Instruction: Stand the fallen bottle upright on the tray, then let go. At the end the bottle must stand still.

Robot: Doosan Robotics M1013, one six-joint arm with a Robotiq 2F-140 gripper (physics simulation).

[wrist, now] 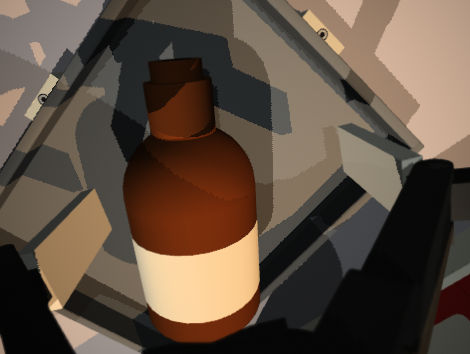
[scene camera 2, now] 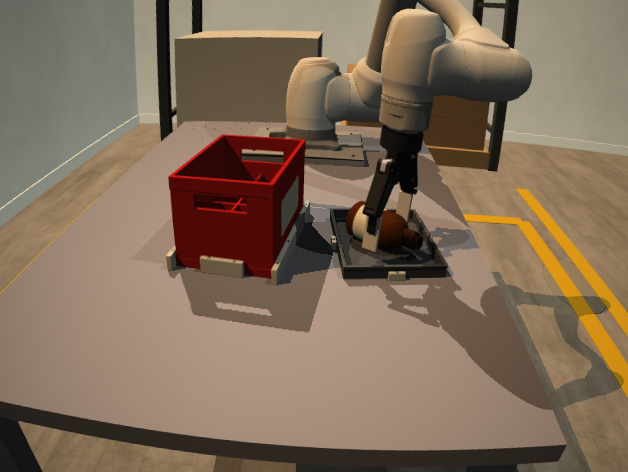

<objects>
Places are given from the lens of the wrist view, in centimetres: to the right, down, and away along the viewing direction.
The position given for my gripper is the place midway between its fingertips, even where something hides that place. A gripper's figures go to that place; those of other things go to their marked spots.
my gripper (wrist: 220,179): -1, 0, 18
brown bottle (wrist: 189,189): -2, 1, 15
</objects>
